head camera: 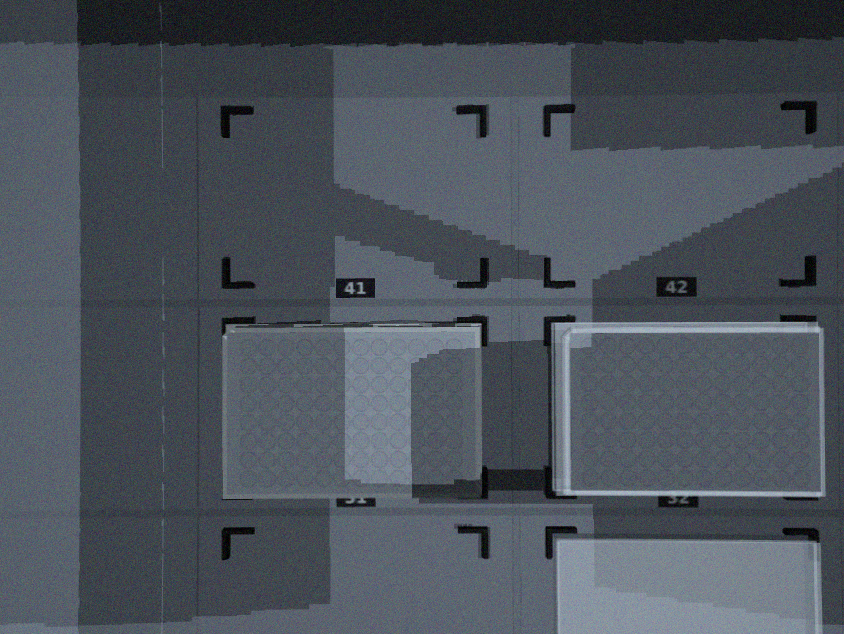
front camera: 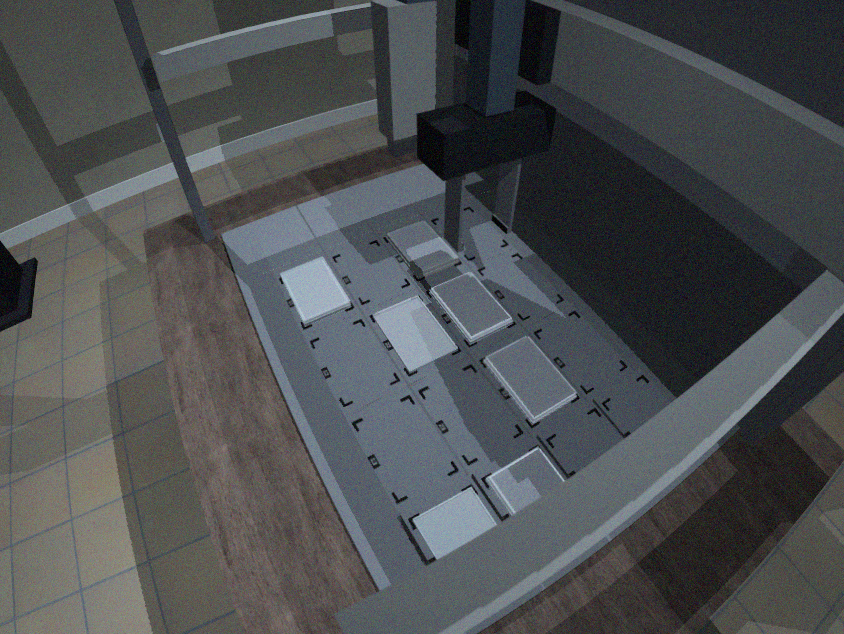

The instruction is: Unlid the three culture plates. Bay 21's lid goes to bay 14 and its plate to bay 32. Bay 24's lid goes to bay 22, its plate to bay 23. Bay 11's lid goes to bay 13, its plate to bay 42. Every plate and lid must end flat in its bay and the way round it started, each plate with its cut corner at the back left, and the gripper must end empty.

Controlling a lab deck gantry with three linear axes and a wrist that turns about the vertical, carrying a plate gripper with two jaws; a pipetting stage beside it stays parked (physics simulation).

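Seen in the pictures: gripper, fingertip midpoint: [front camera: 477, 234]; robot's base, link origin: [front camera: 281, 279].
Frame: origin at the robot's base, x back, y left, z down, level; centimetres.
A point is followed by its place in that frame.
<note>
My gripper [front camera: 479, 240] {x -22.8, y 25.7, z -16.0 cm} is open and empty, raised over the back of the deck. The bay 32 plate [front camera: 470, 307] {x -23.7, y 25.1, z -1.4 cm} [head camera: 692, 412] {x -22.7, y 25.7, z -1.4 cm} lies flat, its cut corner at the back left in the head view. Bay 14's lid [front camera: 453, 522] {x -52.2, y 4.2, z -2.3 cm} and bay 22's lid [front camera: 416, 334] {x -23.7, y 15.0, z -0.8 cm} [head camera: 689, 586] {x -22.9, y 17.1, z -0.8 cm} lie flat; the latter is partly cropped in the head view. The bay 24 plate [front camera: 515, 477] {x -51.4, y 13.8, z -2.9 cm} sits there with a bright rim, partly hidden by the front beam. The bay 11 plate [front camera: 315, 286] {x -6.6, y 4.6, z -1.7 cm} is covered by a pale top. Bays 21, 23, 13 and 42 hold nothing.
Another plate [front camera: 419, 242] {x -5.7, y 25.7, z -1.5 cm} [head camera: 378, 416] {x -7.7, y 25.5, z -1.4 cm} stands in bay 31, beside bay 32. A further plate [front camera: 530, 375] {x -39.3, y 25.5, z -1.4 cm} stands in bay 33. A frame beam [front camera: 579, 511] {x -62.1, y 2.1, z -40.0 cm} crosses the front of the deck. A light upright block [front camera: 409, 75] {x -12.6, y 20.7, z -37.3 cm} stands behind the deck.
</note>
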